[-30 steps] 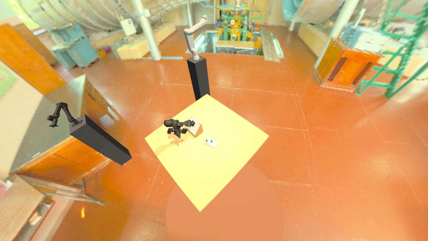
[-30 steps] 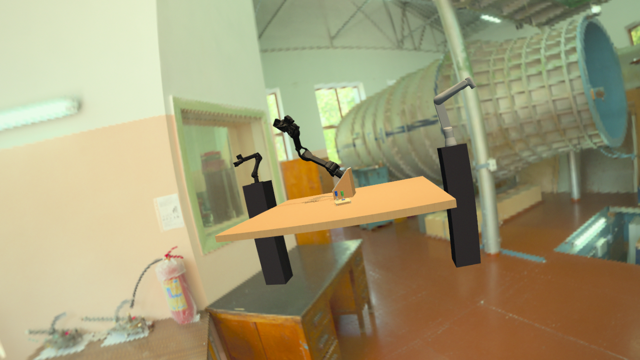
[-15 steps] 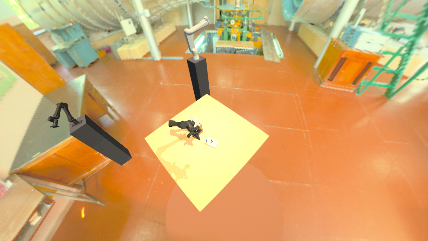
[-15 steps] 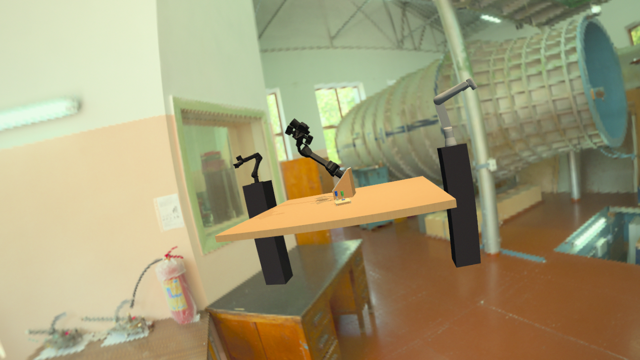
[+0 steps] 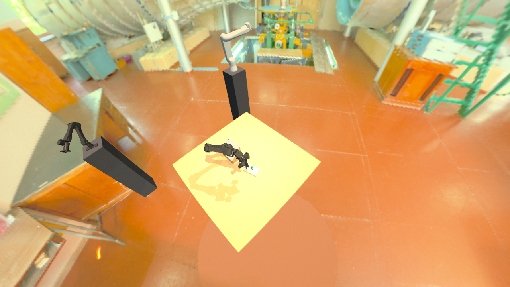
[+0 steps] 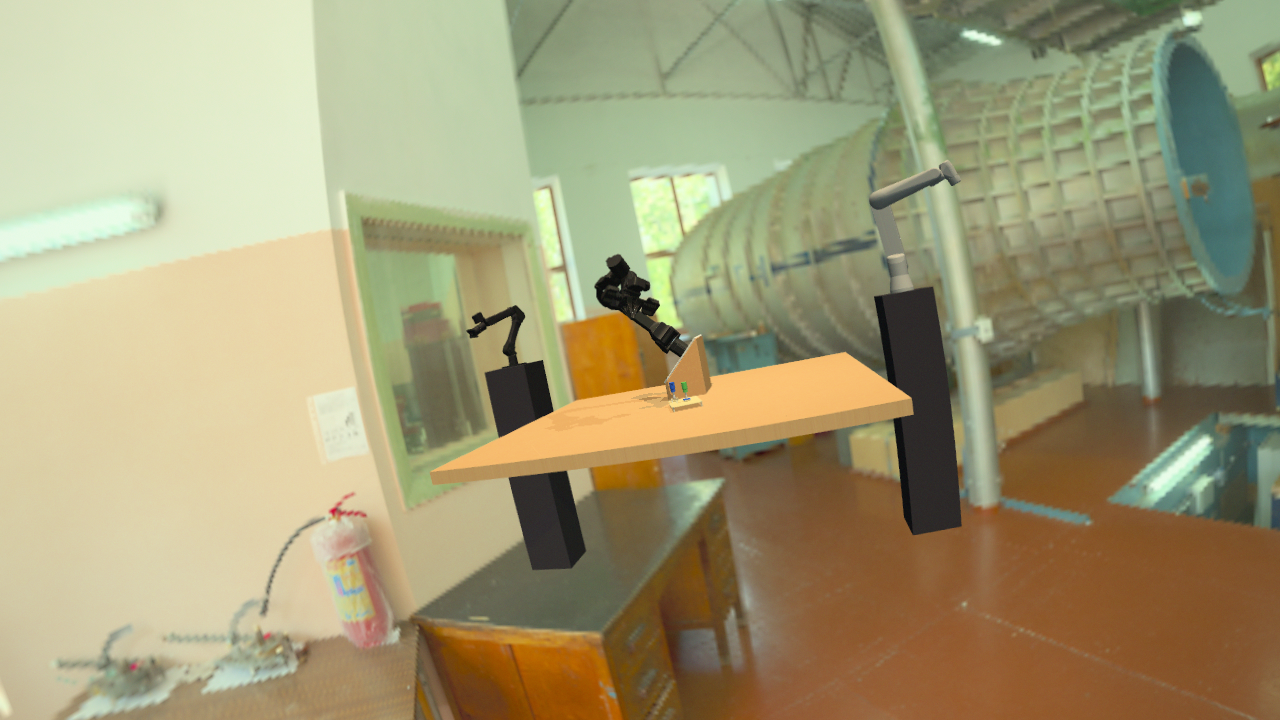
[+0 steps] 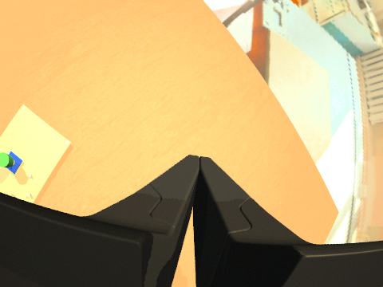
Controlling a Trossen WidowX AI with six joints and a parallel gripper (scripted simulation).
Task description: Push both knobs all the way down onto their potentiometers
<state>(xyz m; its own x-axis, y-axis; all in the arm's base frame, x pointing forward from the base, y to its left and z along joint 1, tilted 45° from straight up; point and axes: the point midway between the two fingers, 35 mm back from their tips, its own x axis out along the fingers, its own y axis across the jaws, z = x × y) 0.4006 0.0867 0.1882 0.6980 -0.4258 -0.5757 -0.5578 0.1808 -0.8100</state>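
The blue knob lies 250 mm below my gripper tip, 140 mm behind it and 50 mm to the left of it. From my gripper tip the other things lie so: green knob 250 mm below, 100 mm to the left, 100 mm behind.
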